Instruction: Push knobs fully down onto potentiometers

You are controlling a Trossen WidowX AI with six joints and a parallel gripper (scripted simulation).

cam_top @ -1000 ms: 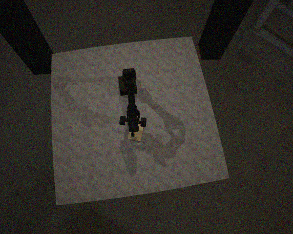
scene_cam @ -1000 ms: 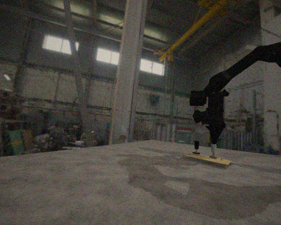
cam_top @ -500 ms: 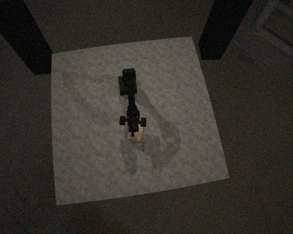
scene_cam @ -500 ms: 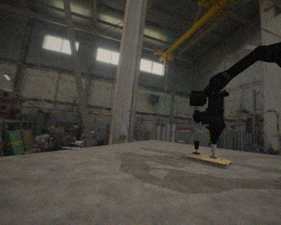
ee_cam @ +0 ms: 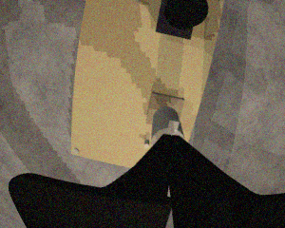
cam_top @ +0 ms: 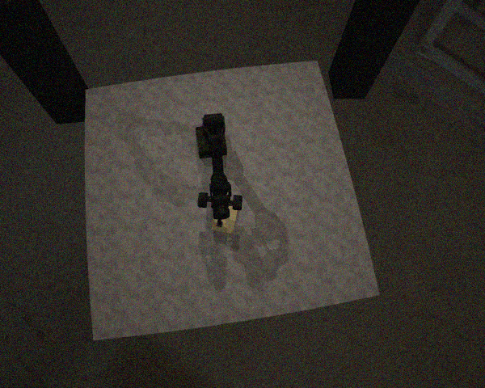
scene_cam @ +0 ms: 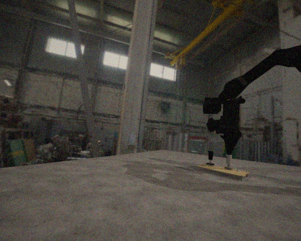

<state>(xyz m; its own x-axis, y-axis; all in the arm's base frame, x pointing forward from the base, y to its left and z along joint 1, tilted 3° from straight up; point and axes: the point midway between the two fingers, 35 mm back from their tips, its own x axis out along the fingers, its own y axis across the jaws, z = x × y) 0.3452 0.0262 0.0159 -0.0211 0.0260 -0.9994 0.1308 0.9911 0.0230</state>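
Right now the white knob is 1 cm below my gripper tip. Also, from my gripper tip: dark knob (7 cm ahead, 1 cm to the right, 1 cm below).
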